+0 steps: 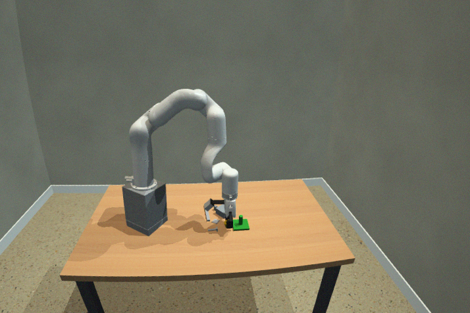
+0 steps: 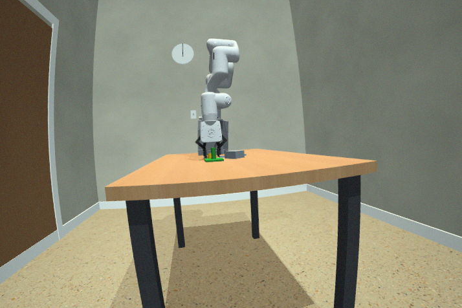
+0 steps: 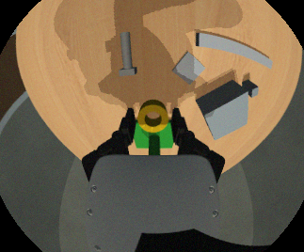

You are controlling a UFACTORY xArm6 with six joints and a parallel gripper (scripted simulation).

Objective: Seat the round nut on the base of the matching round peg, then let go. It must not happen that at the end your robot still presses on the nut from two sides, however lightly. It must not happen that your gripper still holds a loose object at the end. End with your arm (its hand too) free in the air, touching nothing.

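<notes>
My hand is 70 mm past the bolt-like piece, 30 mm to the left of it and 20 mm above it. From my hand the other things lie so: grey block 10 mm behind, 110 mm to the left, 10 mm below; small square piece 60 mm behind, 40 mm to the left, 30 mm below; long bar 110 mm behind, 120 mm to the left, 30 mm below.
</notes>
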